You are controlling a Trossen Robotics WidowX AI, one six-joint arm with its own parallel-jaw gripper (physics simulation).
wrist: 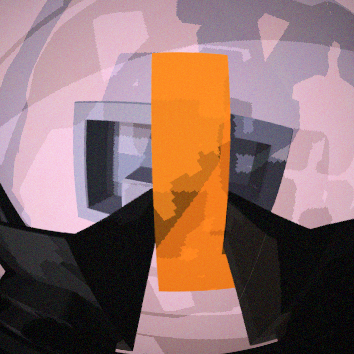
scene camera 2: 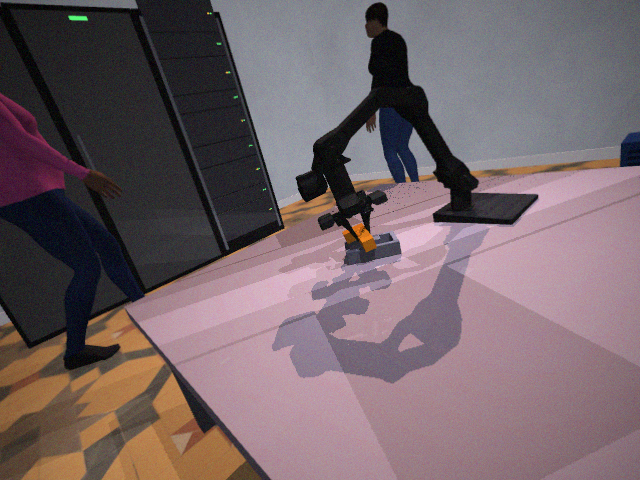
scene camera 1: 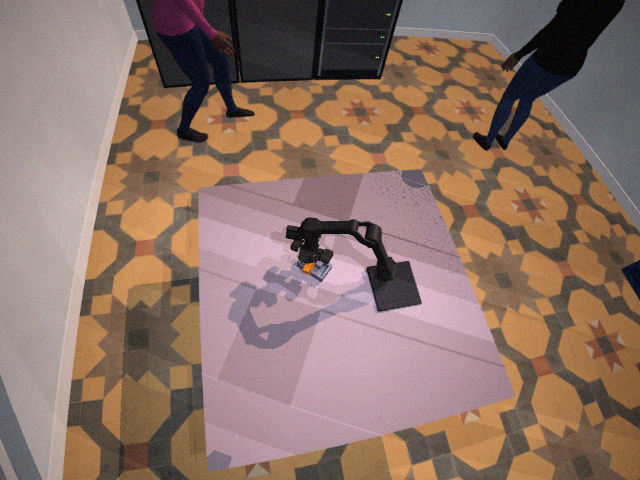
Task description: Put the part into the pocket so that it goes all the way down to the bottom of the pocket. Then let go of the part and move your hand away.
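Pixels of known places: gripper, between the fingertips: (wrist: pixel 186 195) (scene camera 2: pixel 363 238); arm's base, origin of its link: (scene camera 2: pixel 461 207) (scene camera 1: pixel 384 275).
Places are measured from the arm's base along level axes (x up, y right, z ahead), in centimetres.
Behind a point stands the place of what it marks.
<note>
The part is an orange bar (scene camera 1: pixel 308 267) {z 33.4, x 4.4, y 13.9 cm} (scene camera 2: pixel 366 241) {z 35.3, x 3.9, y 13.1 cm} (wrist: pixel 190 120) {z 33.1, x 4.4, y 14.8 cm}. My gripper (scene camera 1: pixel 310 261) {z 29.9, x 2.4, y 17.2 cm} (scene camera 2: pixel 363 234) {z 29.9, x 2.4, y 17.2 cm} (wrist: pixel 186 195) {z 29.9, x 2.4, y 17.2 cm} is shut on it. In the scene camera 2 view the bar looks tilted, over the left part of the grey-blue pocket block (scene camera 1: pixel 326 270) {z 25.3, x 1.2, y 11.1 cm} (scene camera 2: pixel 385 251) {z 31.2, x -0.7, y 10.8 cm} (wrist: pixel 111 110) {z 30.2, x 1.2, y 10.5 cm}. In the wrist view the bar crosses the middle of the block, and dark pocket recesses show on both sides of it. A lighter raised piece shows inside the left recess. The bar hides the middle of the pocket; its underside and whether it touches the block cannot be seen.
The block rests on a pinkish table top (scene camera 1: pixel 372 361) {z 21.6, x -2.3, y -33.2 cm} (scene camera 2: pixel 491 351) {z 58.9, x -2.4, y -18.3 cm}. The arm's black base plate (scene camera 1: pixel 400 294) {z -3.4, x -0.6, y -11.0 cm} (scene camera 2: pixel 509 204) {z -2.3, x -0.8, y -12.3 cm} is right of the block. Two people stand beyond the table, near dark server cabinets (scene camera 1: pixel 276 41) (scene camera 2: pixel 103 103).
</note>
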